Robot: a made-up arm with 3 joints.
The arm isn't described. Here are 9 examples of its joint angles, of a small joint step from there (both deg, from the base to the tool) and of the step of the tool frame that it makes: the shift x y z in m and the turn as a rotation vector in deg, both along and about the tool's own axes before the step.
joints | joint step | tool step
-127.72 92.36 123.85 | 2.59 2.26 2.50 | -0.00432 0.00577 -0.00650 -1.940 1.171 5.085
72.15 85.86 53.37 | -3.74 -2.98 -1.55 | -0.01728 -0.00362 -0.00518 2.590 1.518 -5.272
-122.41 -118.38 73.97 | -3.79 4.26 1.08 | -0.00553 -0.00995 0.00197 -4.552 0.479 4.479
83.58 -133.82 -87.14 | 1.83 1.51 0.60 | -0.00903 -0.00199 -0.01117 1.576 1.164 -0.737
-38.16 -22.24 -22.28 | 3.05 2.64 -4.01 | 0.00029 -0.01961 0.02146 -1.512 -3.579 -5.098
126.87 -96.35 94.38 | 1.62 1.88 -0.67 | 0.00353 -0.00975 -0.00124 -1.886 -0.020 -2.283
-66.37 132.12 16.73 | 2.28 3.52 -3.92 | 0.01557 -0.00655 0.00583 0.631 -3.806 -2.275
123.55 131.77 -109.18 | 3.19 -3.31 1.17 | -0.00616 0.00889 -0.00449 -3.792 0.893 3.609
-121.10 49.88 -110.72 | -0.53 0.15 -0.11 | -0.00053 -0.00301 -0.00274 0.019 0.372 -0.516
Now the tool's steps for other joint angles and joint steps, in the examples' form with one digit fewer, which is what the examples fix.
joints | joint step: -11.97 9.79 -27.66 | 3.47 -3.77 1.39
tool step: -0.0053 -0.0011 0.0114 -4.77 1.80 1.87
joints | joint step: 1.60 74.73 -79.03 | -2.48 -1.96 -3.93
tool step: -0.0084 -0.0376 -0.0022 -1.83 0.99 -6.31
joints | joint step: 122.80 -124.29 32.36 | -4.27 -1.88 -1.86
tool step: -0.0038 -0.0128 -0.0002 -1.12 2.89 1.63
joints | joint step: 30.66 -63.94 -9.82 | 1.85 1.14 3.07
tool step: -0.0016 0.0078 0.0066 -0.66 -1.25 1.42
